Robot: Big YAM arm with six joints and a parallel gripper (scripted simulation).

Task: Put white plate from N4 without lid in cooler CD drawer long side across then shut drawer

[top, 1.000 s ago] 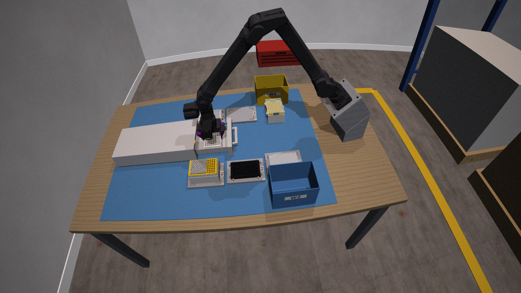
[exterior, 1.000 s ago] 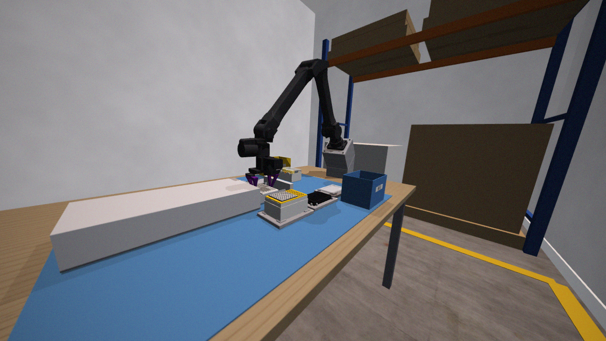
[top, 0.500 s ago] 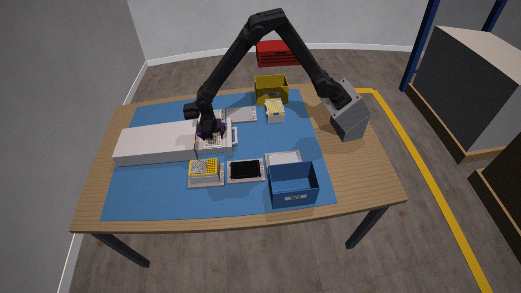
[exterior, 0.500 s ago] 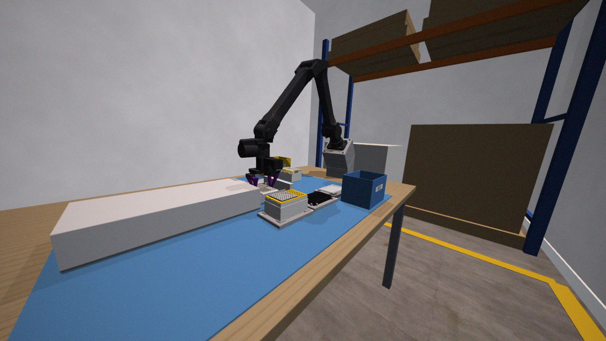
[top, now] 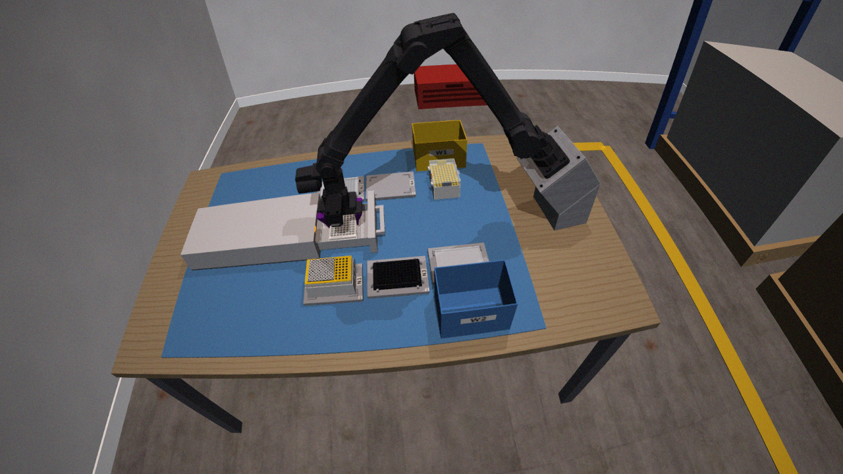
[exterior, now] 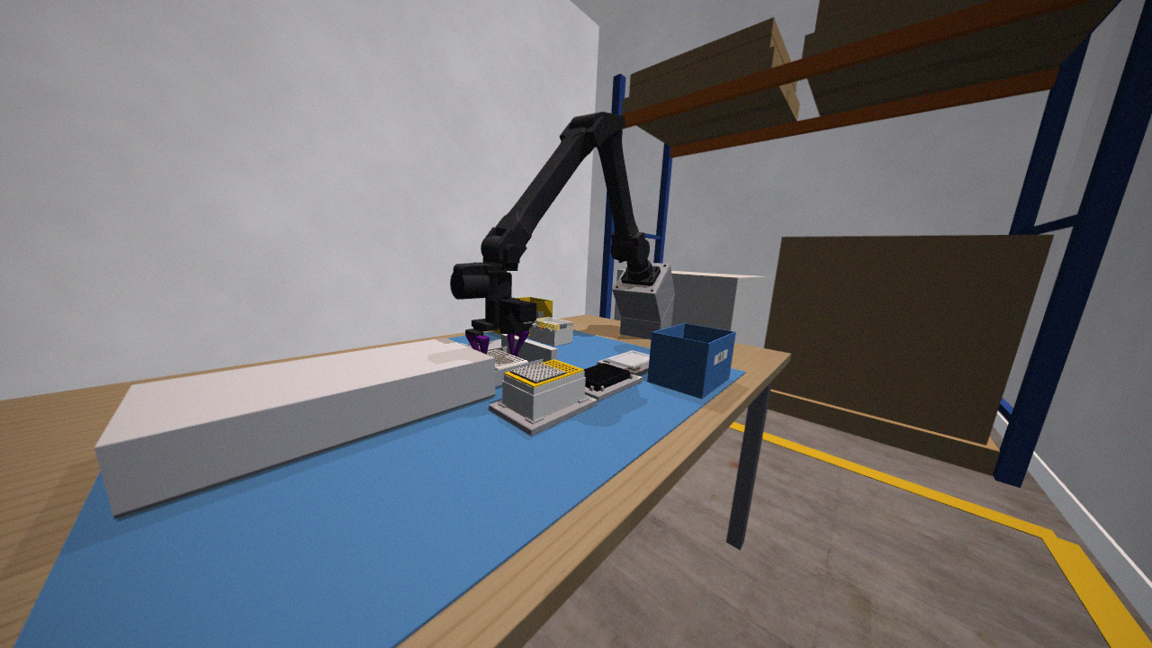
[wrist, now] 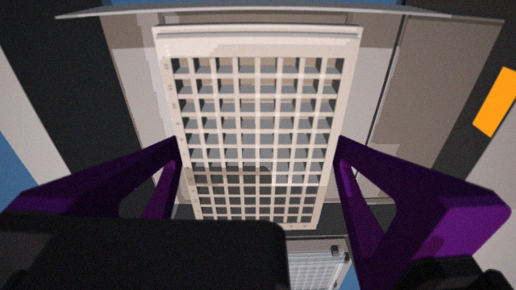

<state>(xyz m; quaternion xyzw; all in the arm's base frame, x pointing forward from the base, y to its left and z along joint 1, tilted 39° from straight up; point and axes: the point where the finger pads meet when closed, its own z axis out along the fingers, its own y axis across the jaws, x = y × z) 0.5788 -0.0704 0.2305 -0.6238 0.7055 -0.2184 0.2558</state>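
Now: the drawer 4 cm ahead of my hand, 1 cm to the right of it and 2 cm below it. Round my hand: cooler CD 16 cm ahead, 2 cm to the right, 1 cm below; black plate 12 cm behind, 20 cm to the left, 2 cm below; yellow-topped tip box 4 cm ahead, 18 cm to the left, 1 cm above.
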